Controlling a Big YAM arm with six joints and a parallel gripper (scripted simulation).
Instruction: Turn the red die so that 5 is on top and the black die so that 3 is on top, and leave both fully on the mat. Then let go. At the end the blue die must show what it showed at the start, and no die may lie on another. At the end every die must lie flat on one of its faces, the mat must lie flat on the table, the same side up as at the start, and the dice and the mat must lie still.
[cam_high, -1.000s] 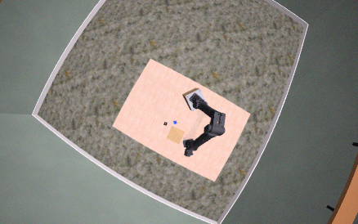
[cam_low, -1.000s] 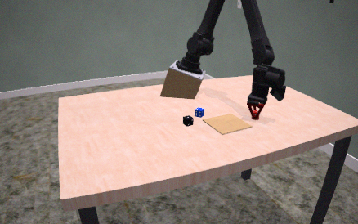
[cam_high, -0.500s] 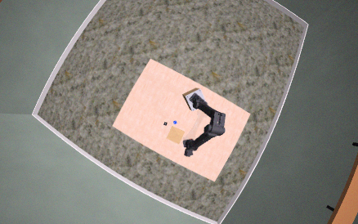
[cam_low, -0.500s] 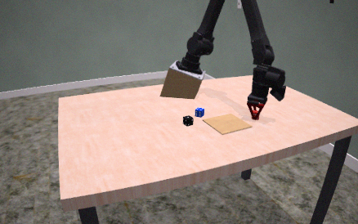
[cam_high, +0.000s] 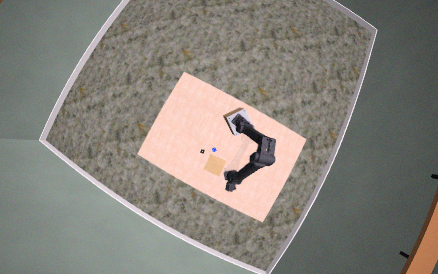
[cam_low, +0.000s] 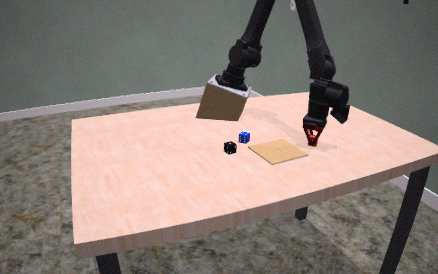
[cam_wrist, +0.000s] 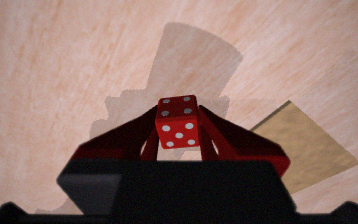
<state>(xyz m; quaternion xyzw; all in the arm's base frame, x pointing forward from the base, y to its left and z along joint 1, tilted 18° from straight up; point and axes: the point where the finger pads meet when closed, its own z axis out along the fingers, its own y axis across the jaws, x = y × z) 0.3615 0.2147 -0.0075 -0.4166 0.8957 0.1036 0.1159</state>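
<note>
Right now my hand is right at the red die. Also, from my hand: black die 28 cm to the right, 1 cm ahead; then blue die 22 cm to the right, 7 cm behind; then tan mat 14 cm to the right, 3 cm ahead, 1 cm below.
</note>
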